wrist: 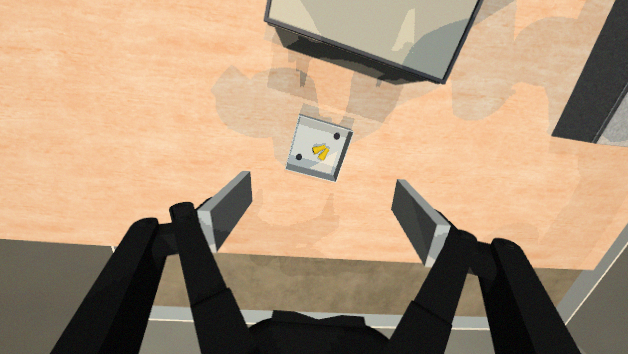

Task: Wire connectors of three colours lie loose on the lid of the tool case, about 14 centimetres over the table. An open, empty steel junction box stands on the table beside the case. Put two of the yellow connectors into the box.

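The steel junction box (308, 140) stands on the table near the middle of the view, open side up, with two dark round holes in its floor. Two yellow connectors lie inside on its floor, close together: one connector (318, 149) points to the left, the other connector (324, 153) lies just right of it. My gripper (321, 190) is wide open and empty, high above the table, with its fingers to either side of and below the box in the view. Part of the tool case's lid (372, 30) shows at the top; no connectors show on that part.
The wooden table (125, 125) carries the case and box. A dark-edged object (585, 95) with a grey speckled surface shows at the right edge. The table's near edge runs across the lower part of the view, with brown floor beyond it. Soft shadows fall around the box.
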